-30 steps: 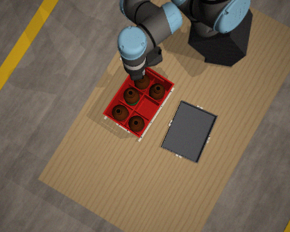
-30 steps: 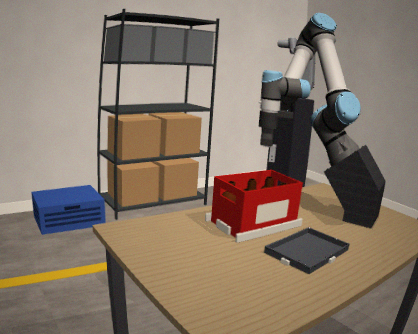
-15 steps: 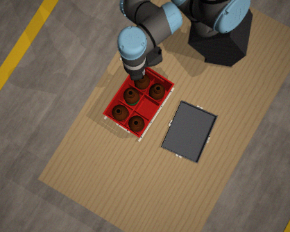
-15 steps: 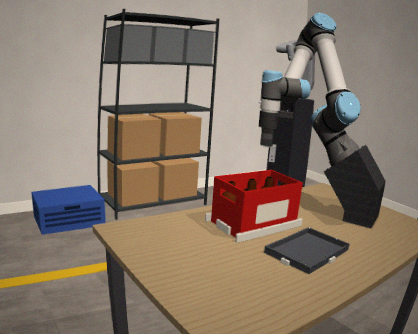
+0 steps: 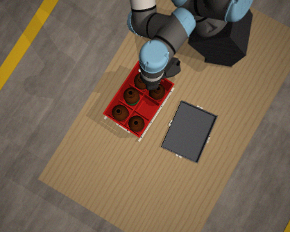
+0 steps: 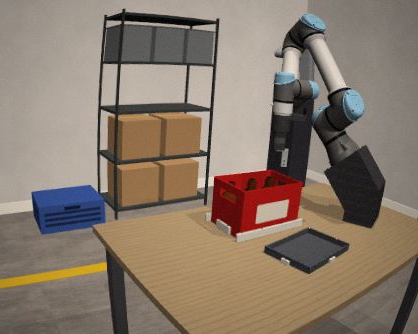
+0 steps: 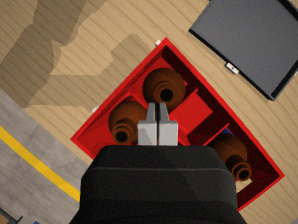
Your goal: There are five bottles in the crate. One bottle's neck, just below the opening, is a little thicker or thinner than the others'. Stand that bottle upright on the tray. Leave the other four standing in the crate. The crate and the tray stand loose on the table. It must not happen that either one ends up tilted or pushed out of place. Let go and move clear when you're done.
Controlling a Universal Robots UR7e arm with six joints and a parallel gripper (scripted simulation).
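The red crate is 8 cm ahead of my hand, 4 cm to the right of it and 16 cm below it. From my hand the other things lie so: dark grey tray (9 cm ahead, 24 cm to the left, 23 cm below).
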